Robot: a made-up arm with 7 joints. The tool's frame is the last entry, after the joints.
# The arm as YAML. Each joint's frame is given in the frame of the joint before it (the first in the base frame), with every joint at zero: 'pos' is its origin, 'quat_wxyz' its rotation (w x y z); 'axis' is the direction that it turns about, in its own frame. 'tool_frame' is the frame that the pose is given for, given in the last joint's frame.
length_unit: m
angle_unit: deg
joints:
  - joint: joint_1
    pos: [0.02, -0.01, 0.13]
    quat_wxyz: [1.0, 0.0, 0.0, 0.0]
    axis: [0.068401, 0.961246, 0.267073]
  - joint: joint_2
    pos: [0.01, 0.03, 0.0]
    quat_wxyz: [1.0, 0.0, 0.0, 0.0]
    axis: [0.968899, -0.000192, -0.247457]
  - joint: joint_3
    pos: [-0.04, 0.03, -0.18]
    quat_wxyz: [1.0, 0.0, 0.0, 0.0]
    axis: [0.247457, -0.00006, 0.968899]
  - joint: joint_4
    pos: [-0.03, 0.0, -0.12]
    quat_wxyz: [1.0, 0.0, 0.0, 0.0]
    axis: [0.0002, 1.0, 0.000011]
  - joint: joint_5
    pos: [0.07, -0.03, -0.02]
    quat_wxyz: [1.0, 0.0, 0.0, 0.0]
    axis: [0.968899, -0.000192, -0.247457]
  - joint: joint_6
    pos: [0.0, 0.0, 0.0]
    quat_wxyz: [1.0, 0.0, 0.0, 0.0]
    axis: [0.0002, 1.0, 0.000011]
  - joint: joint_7
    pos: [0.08, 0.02, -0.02]
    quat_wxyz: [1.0, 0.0, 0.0, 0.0]
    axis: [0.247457, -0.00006, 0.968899]
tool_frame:
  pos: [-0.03, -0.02, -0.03]
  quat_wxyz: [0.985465, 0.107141, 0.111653, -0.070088]
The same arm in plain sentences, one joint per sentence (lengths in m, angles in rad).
The arm has seven revolute joints in a row. What follows holds with every joint at zero, and every direction is one of the base frame's. The first joint lies 0.0200 m along +x and 0.0100 m along -y and 0.1300 m along +z from the base frame's origin and turns about the direction (0.068403, 0.961235, 0.26711). The second joint lies 0.0100 m along +x and 0.0300 m along +y from the first joint and turns about the direction (0.968889, -0.0002, -0.247497). The third joint lies 0.0400 m along -x and 0.0300 m along +y and 0.1800 m along -z from the second joint and turns about the direction (0.247497, -0.0001, 0.968889). The fourth joint lies 0.0300 m along -x and 0.1200 m along -z from the third joint and turns about the direction (0.0002, 1, 0). The fifth joint lies 0.0700 m along +x and 0.0300 m along -y and 0.0200 m along -z from the fourth joint and turns about the direction (0.968889, -0.0002, -0.247497). The sixth joint lies at the same point as the fifth joint and turns about the direction (0.0002, 1, 0). The seventh joint lies 0.0800 m along +x and 0.0200 m along +y and 0.0200 m along -z from the sixth joint and turns about the direction (0.247497, -0.0001, 0.968889). The tool frame, which is the frame that the pose is given for, lies 0.0300 m along -x and 0.0200 m along -y and 0.0300 m along -z from the seventh joint; its axes are the base frame's turned by roll 0.2025, pitch 0.2373 and yaw -0.1178 rad (as in URDF: about the fixed x, then y, then z).
